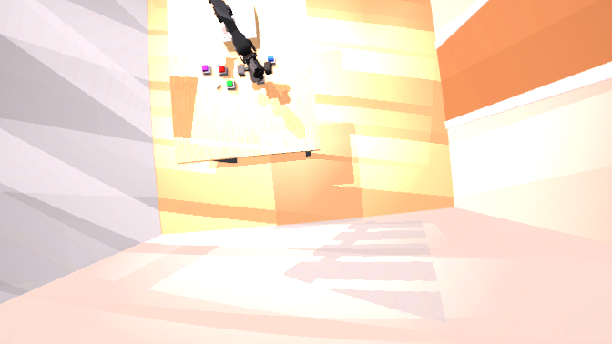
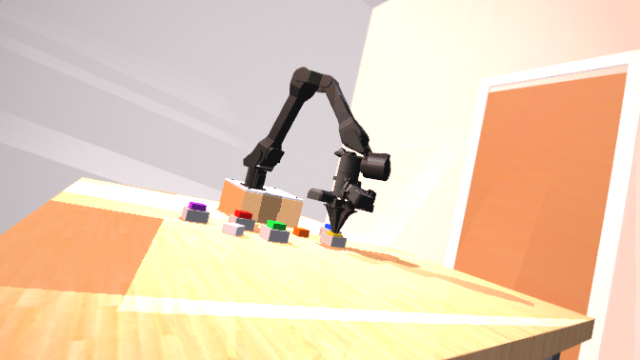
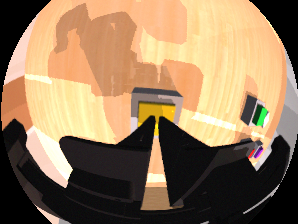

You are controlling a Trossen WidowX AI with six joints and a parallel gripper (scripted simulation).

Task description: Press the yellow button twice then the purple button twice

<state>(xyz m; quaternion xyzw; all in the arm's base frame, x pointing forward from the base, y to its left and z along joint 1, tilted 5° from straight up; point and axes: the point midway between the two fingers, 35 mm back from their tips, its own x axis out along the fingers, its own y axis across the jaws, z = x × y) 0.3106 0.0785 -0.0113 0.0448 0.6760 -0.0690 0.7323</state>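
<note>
Now: gripper tip 10 mm above the yellow button. Round my gripper tip: green button (180 mm to the right, 10 mm behind); orange block (90 mm behind, 40 mm to the right, 20 mm below); blue button (100 mm to the left, 100 mm behind).
</note>
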